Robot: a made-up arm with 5 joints.
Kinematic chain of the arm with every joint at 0, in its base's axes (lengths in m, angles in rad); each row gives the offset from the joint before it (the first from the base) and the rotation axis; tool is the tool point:
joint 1: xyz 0 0 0.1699 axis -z
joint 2: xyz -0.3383 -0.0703 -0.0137 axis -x
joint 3: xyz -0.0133 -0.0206 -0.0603 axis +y
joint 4: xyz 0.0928 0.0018 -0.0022 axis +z
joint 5: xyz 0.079 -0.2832 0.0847 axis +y
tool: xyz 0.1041 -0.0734 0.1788
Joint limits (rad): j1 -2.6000..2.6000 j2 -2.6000..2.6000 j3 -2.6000..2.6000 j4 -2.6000..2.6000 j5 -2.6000..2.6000
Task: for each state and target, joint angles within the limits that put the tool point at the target. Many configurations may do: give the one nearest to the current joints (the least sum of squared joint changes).
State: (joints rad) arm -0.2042 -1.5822 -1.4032 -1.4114 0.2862
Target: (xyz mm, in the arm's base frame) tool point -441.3 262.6 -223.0
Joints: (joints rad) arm 0.1666 -1.4590 -1.7777 -1.3747 0.5908
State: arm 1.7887 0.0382 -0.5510 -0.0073 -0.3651
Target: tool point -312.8 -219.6 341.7
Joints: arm 1.0177 -0.0907 -0.0165 0.3551 -0.0579
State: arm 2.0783 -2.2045 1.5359 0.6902 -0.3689
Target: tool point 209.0 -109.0 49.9
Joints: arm 1.5973 -2.2297 0.8802 0.6852 -0.6179
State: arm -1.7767 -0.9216 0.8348 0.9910 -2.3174
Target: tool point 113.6 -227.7 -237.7
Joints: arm -1.2308 -0.9390 0.6718 0.5892 -2.2795
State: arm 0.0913 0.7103 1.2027 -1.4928 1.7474
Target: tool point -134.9 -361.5 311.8
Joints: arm -0.0785 0.0224 2.1334 -1.6226 1.2118
